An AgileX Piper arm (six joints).
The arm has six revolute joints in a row. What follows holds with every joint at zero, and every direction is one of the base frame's. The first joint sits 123 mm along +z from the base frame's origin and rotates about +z. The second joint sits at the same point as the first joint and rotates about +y. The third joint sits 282.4 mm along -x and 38.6 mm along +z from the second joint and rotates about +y. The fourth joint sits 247.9 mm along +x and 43.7 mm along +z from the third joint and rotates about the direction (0.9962, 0, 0.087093). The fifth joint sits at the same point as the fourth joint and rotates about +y. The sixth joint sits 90.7 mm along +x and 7.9 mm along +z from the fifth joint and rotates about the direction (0.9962, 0, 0.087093). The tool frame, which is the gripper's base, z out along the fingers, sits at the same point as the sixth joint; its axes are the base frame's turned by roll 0, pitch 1.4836 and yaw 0 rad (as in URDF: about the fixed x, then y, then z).
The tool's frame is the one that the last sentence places.
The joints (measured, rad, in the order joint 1, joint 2, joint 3, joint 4, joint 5, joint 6), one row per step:
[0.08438 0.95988 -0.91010 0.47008 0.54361 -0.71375]
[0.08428 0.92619 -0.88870 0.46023 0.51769 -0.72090]
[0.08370 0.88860 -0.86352 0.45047 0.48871 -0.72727]
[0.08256 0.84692 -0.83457 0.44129 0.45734 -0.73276]
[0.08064 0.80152 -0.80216 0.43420 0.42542 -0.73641]
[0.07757 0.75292 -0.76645 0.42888 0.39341 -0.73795]
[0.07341 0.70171 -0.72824 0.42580 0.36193 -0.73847]
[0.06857 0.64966 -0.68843 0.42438 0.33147 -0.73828]
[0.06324 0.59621 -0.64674 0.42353 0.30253 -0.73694]
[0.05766 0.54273 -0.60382 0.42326 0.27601 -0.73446]
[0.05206 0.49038 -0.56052 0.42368 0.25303 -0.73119]
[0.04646 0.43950 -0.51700 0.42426 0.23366 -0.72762]
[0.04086 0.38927 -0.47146 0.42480 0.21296 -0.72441]
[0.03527 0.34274 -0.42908 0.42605 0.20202 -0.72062]
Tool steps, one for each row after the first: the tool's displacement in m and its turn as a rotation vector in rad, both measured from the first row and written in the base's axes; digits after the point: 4 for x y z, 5 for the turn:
[-0.0071 -0.0019 0.0012 -0.01246 -0.03826 -0.00918]
[-0.0151 -0.0041 0.0019 -0.02386 -0.07913 -0.02063]
[-0.0238 -0.0065 0.0019 -0.03366 -0.12214 -0.03410]
[-0.0334 -0.0090 0.0012 -0.03971 -0.16517 -0.04931]
[-0.0434 -0.0116 -0.0005 -0.04218 -0.20742 -0.06645]
[-0.0539 -0.0142 -0.0032 -0.04163 -0.24879 -0.08476]
[-0.0642 -0.0167 -0.0069 -0.03906 -0.28813 -0.10348]
[-0.0744 -0.0191 -0.0116 -0.03516 -0.32530 -0.12229]
[-0.0842 -0.0213 -0.0175 -0.03007 -0.35881 -0.14051]
[-0.0933 -0.0233 -0.0244 -0.02412 -0.38744 -0.15727]
[-0.1017 -0.0249 -0.0323 -0.01835 -0.41113 -0.17239]
[-0.1092 -0.0265 -0.0412 -0.01321 -0.43350 -0.18784]
[-0.1157 -0.0276 -0.0505 -0.00790 -0.44643 -0.19913]

